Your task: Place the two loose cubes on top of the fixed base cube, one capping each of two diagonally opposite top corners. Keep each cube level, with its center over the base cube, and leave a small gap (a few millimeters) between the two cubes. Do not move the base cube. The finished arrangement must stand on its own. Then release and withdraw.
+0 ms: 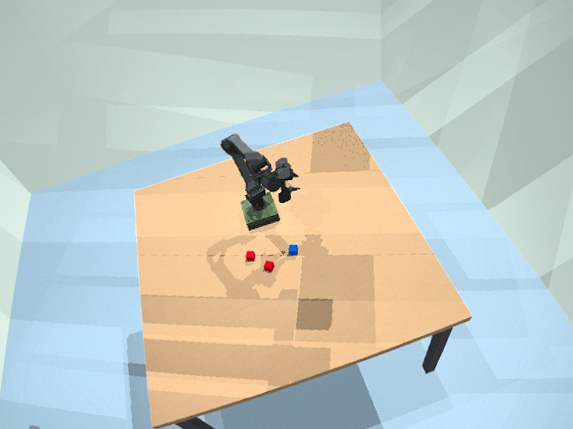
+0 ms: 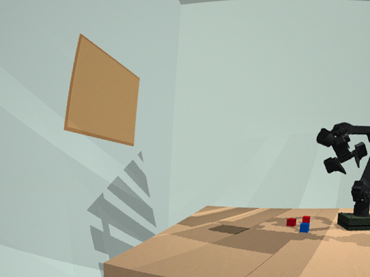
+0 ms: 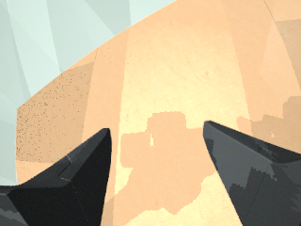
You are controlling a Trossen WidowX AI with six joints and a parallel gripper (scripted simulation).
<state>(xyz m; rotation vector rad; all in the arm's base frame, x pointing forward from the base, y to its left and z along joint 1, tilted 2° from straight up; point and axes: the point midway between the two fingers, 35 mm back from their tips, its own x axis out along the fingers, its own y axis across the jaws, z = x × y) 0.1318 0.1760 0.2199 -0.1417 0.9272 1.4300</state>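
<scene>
Now: gripper tip 16 cm short of the blue cube, 10 cm to the left of it and 24 cm above it.
</scene>
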